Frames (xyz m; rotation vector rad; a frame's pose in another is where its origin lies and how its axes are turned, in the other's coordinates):
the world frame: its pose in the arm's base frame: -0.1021 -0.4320 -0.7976 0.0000 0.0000 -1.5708
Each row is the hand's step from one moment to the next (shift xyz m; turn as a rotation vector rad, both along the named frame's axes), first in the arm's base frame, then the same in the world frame.
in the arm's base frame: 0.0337 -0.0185 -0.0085 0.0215 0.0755 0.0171
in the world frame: 0.0185 0.0337 -0.0085 -0.0755 0.0215 0.0171
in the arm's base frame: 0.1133 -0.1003 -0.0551 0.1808 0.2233 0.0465
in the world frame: 0.1003 0.1133 -0.0551 -0.2233 0.1808 0.0465
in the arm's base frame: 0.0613 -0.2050 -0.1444 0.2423 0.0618 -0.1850
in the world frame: 0.2050 0.0613 -0.1444 -0.0618 0.2423 -0.1850
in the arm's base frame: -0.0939 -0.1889 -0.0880 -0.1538 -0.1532 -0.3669
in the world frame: 0.1889 -0.0939 -0.0880 0.1532 -0.1538 -0.3669
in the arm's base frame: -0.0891 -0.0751 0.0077 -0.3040 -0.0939 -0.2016
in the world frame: 0.0751 -0.0891 0.0077 0.0939 -0.3040 -0.2016
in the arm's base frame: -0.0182 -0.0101 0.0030 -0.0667 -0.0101 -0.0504
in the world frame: 0.0101 -0.0182 0.0030 0.0101 -0.0667 -0.0504
